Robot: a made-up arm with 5 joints. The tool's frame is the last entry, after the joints.
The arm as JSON. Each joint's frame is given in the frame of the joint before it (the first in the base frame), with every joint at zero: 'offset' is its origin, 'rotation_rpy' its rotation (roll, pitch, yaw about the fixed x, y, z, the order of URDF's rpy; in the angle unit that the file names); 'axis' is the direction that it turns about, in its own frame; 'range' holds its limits. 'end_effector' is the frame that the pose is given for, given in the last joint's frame.
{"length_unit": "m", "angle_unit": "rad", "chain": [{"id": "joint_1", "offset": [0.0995, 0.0, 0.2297], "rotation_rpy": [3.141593, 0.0, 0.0], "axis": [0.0, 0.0, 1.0], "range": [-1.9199, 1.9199]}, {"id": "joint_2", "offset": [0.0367, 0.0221, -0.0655], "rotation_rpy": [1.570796, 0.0, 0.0], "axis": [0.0, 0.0, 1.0], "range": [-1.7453, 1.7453]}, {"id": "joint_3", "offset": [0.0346, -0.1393, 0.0], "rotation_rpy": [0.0, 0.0, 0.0], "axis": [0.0, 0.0, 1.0], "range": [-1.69, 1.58]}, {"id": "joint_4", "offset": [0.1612, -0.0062, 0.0], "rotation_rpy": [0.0, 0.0, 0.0], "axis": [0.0, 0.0, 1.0], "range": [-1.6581, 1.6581]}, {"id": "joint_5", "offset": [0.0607, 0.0, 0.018], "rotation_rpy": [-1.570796, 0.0, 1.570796], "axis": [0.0, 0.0, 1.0], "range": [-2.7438, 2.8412]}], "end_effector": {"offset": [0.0, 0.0, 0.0], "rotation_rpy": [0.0, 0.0, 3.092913]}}
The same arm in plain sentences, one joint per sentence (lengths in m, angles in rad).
The arm has five revolute joints in a row. What follows holds with every joint at zero, and every direction is one of the base frame's. Joint 1 sits 0.0995 m along +x and 0.2297 m along +z from the base frame's origin and rotates about -z, from -1.9199 to 1.9199 rad. Joint 2 sits 0.0367 m along +x and 0.0221 m along -y and 0.0655 m along +z from joint 1 and rotates about +y, from -1.7453 to 1.7453 rad. Joint 3 sits 0.0346 m along +x and 0.1393 m along +z from joint 2 and rotates about +y, from -1.69 to 1.58 rad. Joint 4 sits 0.1612 m along +x and 0.0062 m along +z from joint 3 and rotates about +y, from -1.6581 to 1.6581 rad. Joint 5 sits 0.0607 m along +x and 0.018 m along +y from joint 4 and rotates about -x, from -2.7438 to 2.8412 rad. The tool frame, which is the frame that the pose is given for, sits at the same point as joint 5; its axes are the base frame's turned by roll 1.5708, pitch -1.5221 and yaw -1.5708 rad (as in URDF: about the fixed x, then y, then z).
